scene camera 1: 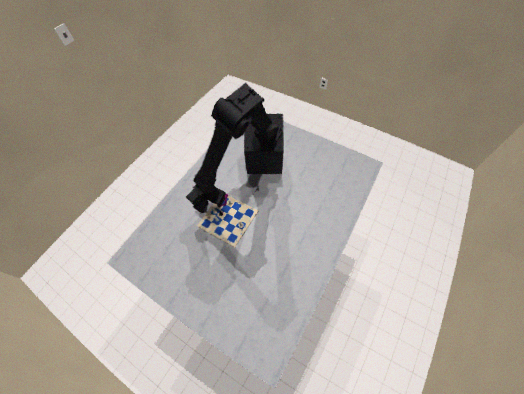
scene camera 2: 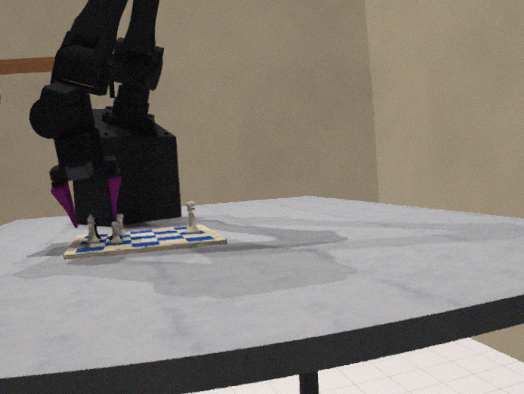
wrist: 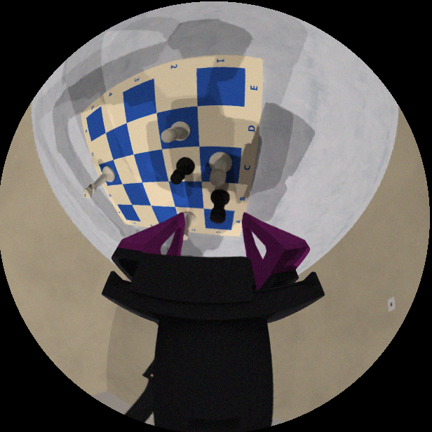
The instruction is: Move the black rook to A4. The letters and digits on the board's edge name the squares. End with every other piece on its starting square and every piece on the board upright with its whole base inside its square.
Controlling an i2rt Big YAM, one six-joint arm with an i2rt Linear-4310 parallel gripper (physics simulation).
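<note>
The blue and cream board carries upright pieces. In the wrist view a tall black piece, apparently the rook, stands on B1; a smaller black piece stands on C2. White pieces stand on C1, D2, A2 and C5. A4 is a bare cream square near the left fingertip. My gripper is open and empty, its magenta fingertips near piece-top height over the A side. The B1 piece's top shows between them.
The board lies on a grey marbled table. The arm's black base block stands behind the board. The white A2 piece is close to the left finger in the wrist view, and the white C1 piece is beside the B1 piece.
</note>
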